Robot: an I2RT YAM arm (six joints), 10 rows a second.
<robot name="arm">
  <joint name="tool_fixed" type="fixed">
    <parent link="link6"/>
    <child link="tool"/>
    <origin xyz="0 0 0" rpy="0 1.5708 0"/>
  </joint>
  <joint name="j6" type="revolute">
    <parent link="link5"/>
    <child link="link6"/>
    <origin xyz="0.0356 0 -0.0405"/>
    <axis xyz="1 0 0"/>
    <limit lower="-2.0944" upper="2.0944"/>
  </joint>
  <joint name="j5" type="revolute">
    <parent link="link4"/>
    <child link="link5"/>
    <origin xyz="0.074 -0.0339 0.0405"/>
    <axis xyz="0 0 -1"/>
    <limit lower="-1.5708" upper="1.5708"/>
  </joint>
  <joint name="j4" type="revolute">
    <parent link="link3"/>
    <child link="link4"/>
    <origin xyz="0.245 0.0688 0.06"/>
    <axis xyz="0 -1 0"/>
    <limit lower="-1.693" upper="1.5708"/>
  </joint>
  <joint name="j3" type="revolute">
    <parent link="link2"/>
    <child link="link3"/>
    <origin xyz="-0.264 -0.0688 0"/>
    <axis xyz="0 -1 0"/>
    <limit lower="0" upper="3.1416"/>
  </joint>
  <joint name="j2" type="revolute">
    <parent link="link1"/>
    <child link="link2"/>
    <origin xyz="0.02 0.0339 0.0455"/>
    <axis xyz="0 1 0"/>
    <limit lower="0" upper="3.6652"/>
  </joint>
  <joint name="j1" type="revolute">
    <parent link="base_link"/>
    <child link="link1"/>
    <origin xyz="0 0 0.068"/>
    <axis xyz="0 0 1"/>
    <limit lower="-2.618" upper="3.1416"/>
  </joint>
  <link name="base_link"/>
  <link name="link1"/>
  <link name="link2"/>
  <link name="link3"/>
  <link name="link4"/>
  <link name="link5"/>
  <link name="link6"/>
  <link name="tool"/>
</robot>
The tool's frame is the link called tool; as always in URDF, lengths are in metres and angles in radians.
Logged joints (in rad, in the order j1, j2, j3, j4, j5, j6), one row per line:
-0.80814, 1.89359, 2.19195, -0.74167, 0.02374, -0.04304
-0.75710, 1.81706, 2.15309, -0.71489, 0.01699, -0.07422
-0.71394, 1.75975, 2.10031, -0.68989, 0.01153, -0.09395
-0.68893, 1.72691, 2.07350, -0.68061, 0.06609, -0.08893
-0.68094, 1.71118, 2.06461, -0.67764, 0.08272, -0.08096
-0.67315, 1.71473, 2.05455, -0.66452, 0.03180, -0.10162
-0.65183, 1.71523, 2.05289, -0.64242, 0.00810, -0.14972
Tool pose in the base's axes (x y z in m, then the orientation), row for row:
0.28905, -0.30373, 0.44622, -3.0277, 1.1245, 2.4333
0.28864, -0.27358, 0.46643, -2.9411, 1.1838, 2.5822
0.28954, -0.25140, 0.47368, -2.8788, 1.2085, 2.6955
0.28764, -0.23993, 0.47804, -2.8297, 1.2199, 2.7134
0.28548, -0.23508, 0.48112, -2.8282, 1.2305, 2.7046
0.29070, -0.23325, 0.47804, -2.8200, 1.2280, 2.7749
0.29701, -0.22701, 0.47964, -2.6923, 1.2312, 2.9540
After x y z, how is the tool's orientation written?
As angles about the fixed x, y, z axes (roll, pitch, yaw), in radians.
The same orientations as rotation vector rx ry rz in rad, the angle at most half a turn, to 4 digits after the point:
0.7832, 1.9051, -0.5599
0.6779, 1.8734, -0.5611
0.6053, 1.8637, -0.5495
0.6193, 1.8470, -0.5850
0.6276, 1.8341, -0.5923
0.5664, 1.8494, -0.5534
0.4809, 1.8523, -0.5549

